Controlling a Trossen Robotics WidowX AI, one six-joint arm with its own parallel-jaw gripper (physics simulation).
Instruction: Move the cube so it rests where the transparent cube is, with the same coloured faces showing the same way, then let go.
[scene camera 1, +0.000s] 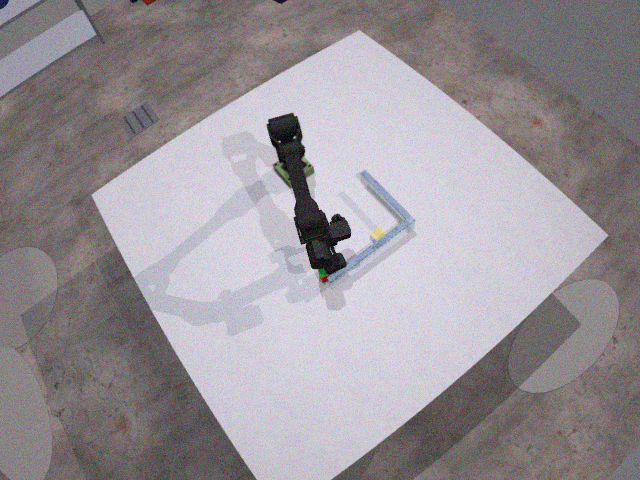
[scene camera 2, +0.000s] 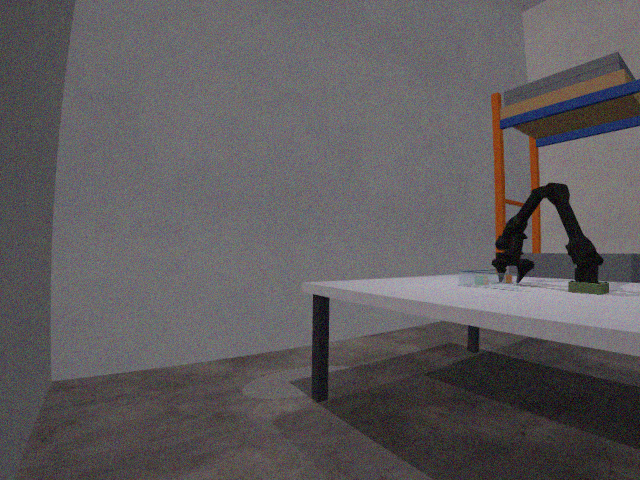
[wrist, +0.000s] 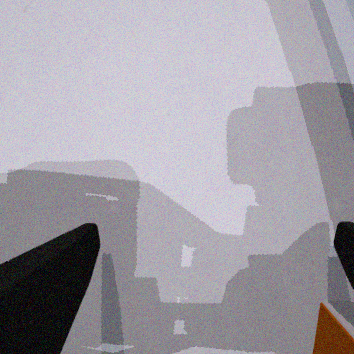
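Seen in the pictures: gripper, fingertip midpoint: (scene camera 1: 334, 250) (wrist: 217, 234); arm's base, link origin: (scene camera 2: 586, 281).
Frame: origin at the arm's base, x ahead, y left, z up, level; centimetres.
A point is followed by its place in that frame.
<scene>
The solid cube (scene camera 1: 323, 273) @(x 34.5, y -21.4, z 0.4 cm) (scene camera 2: 509, 279) (wrist: 332, 334) @(x 32.9, y -18.2, z -2.2 cm) sits on the table, largely hidden by the gripper in scene camera 1, where green and red faces show. An orange face shows in scene camera 2 and at the wrist view's bottom right, beside the right finger. The transparent cube (scene camera 1: 378, 234) (scene camera 2: 481, 280) shows a pale yellow top from above and a pale green side in scene camera 2. My gripper (scene camera 1: 338, 248) @(x 30.6, y -13.0, z -2.9 cm) (scene camera 2: 509, 281) @(x 30.6, y -13.0, z -2.9 cm) (wrist: 217, 234) @(x 30.6, y -13.0, z -2.9 cm) is open, pointing down low over the table, with nothing held. The solid cube is off to one side in the wrist view.
A bluish, see-through L-shaped wall (scene camera 1: 386, 195) @(x 31.8, y 9.8, z 2.4 cm) runs past the transparent cube, and one end reaches close to the solid cube. The arm's green base (scene camera 1: 308, 168) @(x 4.6, y 2.4, z 0.1 cm) (scene camera 2: 588, 287) @(x -1.0, y 5.2, z -1.5 cm) stands on the white table (scene camera 1: 439, 289) @(x 62.4, y -1.5, z -3.6 cm) (scene camera 2: 403, 295) @(x 42.1, y 53.4, z -3.6 cm). An orange and blue rack (scene camera 2: 497, 170) stands behind.
</scene>
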